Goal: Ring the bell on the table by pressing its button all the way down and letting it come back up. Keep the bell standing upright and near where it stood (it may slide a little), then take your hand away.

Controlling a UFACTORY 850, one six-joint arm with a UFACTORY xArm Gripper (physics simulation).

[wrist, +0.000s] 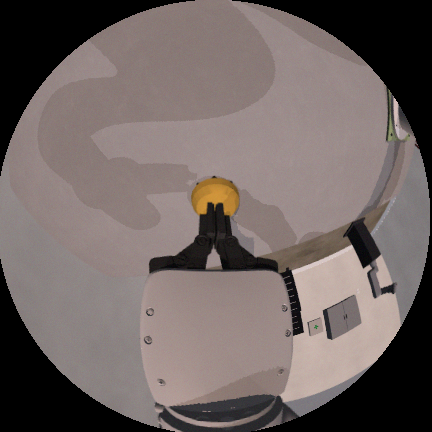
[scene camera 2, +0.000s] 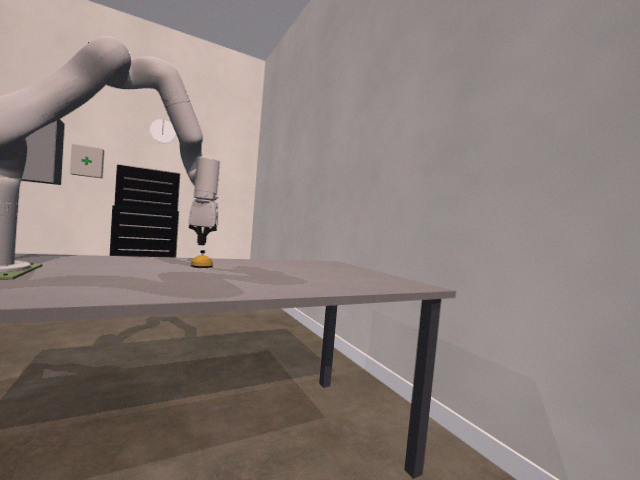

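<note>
A yellow dome-shaped bell (scene camera 2: 201, 261) (wrist: 215, 190) stands upright on the grey table (scene camera 2: 351, 281) (wrist: 320, 150). In the scene view its small dark button (scene camera 2: 202, 252) stands up at the top of the dome; in the wrist view the fingers hide it. My gripper (scene camera 2: 201, 243) (wrist: 213, 211) is shut and empty and points down. Its fingertips are directly above the button, with a small gap between them and the button in the scene view. In the wrist view the fingertips overlap the lower part of the dome.
The green base plate of the arm (scene camera 2: 32, 268) (wrist: 389, 120) lies at the left of the table in the scene view. A black drawer cabinet (scene camera 2: 145, 219) and a grey wall (scene camera 2: 439, 155) stand beyond the table. Shadows of the arm fall across the table top.
</note>
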